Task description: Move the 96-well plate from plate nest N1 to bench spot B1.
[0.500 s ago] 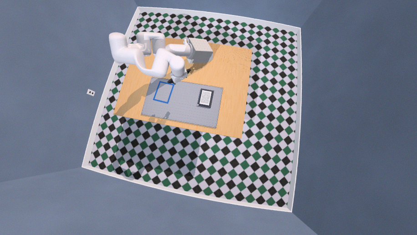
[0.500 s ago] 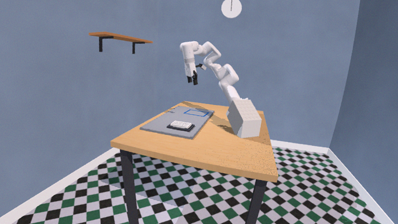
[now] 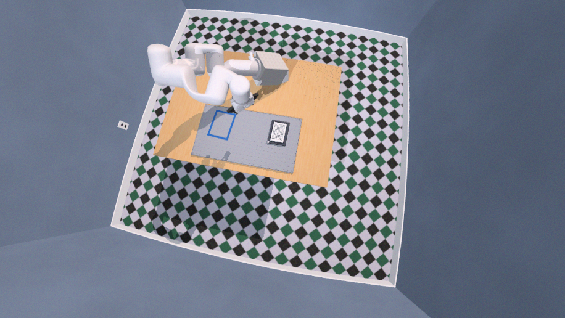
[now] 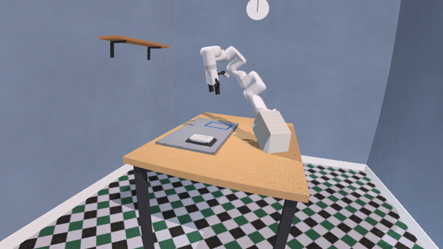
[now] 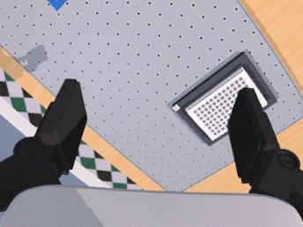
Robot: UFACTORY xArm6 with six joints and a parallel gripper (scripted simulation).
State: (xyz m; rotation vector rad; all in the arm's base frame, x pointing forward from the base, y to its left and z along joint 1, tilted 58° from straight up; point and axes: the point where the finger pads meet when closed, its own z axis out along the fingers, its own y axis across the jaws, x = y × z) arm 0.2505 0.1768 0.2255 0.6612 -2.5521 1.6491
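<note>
My gripper is now 7 cm short of the white 96-well plate, 16 cm to the right of it and 28 cm above it. The rest, counted from my hand: dark plate nest N1 (7 cm ahead, 16 cm to the left, 29 cm below).
</note>
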